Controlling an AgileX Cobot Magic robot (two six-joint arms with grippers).
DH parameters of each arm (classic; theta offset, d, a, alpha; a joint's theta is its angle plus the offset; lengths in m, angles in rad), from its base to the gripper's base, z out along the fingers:
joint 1: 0 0.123 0 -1.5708
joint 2: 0.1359 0 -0.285 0
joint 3: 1.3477 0 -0.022 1.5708
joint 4: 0 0.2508 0 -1.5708
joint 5: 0 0 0.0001 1.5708
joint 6: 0 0.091 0 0
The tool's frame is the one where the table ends.
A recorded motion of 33 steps. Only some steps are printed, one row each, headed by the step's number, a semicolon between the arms.
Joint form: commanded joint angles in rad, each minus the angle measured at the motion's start. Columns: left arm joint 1, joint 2, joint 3, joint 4, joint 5, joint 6; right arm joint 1, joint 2, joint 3, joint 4, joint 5, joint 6.
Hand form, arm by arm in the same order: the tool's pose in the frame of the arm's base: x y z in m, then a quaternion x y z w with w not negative. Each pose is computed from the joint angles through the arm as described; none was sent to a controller.
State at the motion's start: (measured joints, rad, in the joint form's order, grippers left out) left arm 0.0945 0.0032 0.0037 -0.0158 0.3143 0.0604; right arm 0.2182 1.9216 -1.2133 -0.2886 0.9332 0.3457
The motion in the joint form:
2: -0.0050 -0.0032 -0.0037 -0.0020 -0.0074 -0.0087; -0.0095 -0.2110 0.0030 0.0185 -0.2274 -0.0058
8: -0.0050 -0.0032 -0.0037 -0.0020 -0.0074 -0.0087; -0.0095 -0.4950 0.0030 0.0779 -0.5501 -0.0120
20: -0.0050 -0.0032 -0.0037 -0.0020 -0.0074 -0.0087; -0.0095 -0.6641 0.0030 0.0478 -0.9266 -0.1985
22: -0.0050 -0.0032 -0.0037 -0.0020 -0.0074 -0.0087; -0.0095 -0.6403 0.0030 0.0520 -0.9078 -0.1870
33: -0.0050 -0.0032 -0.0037 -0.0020 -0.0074 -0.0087; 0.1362 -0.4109 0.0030 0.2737 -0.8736 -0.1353
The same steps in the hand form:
2: 0.0542 0.0044 0.1854 -0.01969 0.78010 0.03672 0.62426; 0.3522 0.0585 0.2368 -0.01683 0.96890 -0.04390 0.24296
8: 0.0542 0.0044 0.1854 -0.01969 0.78010 0.03672 0.62426; 0.3229 0.0611 0.3536 -0.01060 0.86072 0.05438 0.50606
20: 0.0542 0.0044 0.1854 -0.01969 0.78010 0.03672 0.62426; 0.2841 0.0600 0.4385 -0.10411 0.68729 0.04080 0.71772
22: 0.0542 0.0044 0.1854 -0.01969 0.78010 0.03672 0.62426; 0.2915 0.0611 0.4298 -0.09931 0.70313 0.04393 0.70272
33: 0.0542 0.0044 0.1854 -0.01969 0.78010 0.03672 0.62426; 0.3367 0.1245 0.3510 -0.06295 0.79420 0.16376 0.58178

